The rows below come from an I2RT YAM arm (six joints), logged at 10 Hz.
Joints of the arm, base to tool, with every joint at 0 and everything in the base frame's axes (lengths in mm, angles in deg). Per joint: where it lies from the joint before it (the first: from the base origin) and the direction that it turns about. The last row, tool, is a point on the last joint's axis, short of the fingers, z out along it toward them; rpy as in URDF.
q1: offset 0 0 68 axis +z
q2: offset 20 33.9 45.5 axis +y
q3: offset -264 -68.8 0 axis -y
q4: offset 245 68.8 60 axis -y
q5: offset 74 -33.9 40.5 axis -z
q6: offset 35.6 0 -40.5 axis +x
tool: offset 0 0 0 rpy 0 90 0
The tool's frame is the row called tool.
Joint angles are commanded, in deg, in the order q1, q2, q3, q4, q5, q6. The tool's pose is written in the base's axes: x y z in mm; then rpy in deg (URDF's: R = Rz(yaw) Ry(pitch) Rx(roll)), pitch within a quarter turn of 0, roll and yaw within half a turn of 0. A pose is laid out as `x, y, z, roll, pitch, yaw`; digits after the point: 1 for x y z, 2 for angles.
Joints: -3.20 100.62 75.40 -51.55 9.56 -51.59
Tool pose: 340.0, -24.9, 216.7, -163.75, 0.89, -132.59
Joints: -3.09 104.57 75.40 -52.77 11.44 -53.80
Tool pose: 344.0, -25.6, 194.2, -166.72, -4.34, -130.60
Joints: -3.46 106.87 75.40 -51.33 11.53 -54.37
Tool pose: 349.5, -28.3, 181.4, -167.39, -5.06, -130.38
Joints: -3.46 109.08 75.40 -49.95 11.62 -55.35
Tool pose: 354.4, -28.6, 168.9, -168.10, -5.83, -129.37
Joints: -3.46 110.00 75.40 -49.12 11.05 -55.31
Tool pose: 356.9, -28.4, 163.6, -168.51, -5.42, -129.30
